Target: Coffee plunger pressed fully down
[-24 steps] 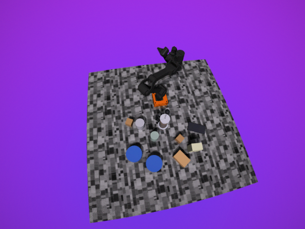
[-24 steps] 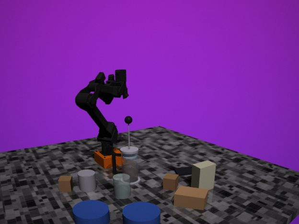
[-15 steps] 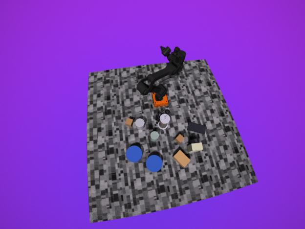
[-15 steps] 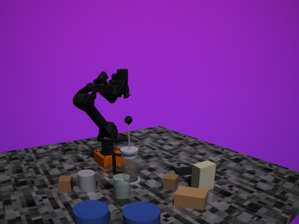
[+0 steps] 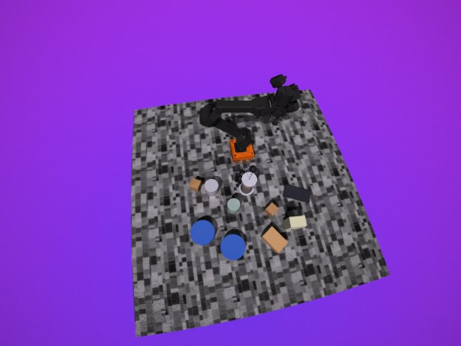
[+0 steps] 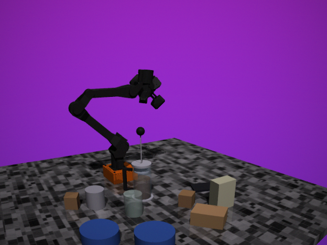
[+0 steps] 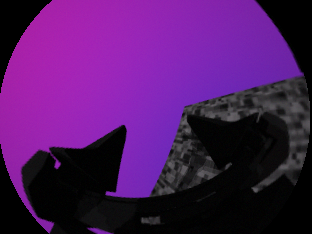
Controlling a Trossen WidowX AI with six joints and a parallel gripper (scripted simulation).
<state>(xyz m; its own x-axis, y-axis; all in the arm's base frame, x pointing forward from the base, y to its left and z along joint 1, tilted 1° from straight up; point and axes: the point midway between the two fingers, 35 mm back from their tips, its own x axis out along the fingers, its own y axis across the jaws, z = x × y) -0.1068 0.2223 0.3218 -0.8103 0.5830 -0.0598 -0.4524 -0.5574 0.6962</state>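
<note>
My gripper tip is now 360 mm short of the coffee press, 260 mm to the left of it and 240 mm above it. From my gripper tip the other things lie so: dark flat slab 440 mm ahead, 30 mm to the left, 370 mm below; grey cylinder 350 mm ahead, 440 mm to the right, 340 mm below; cream block 600 mm ahead, 50 mm to the right, 320 mm below.
</note>
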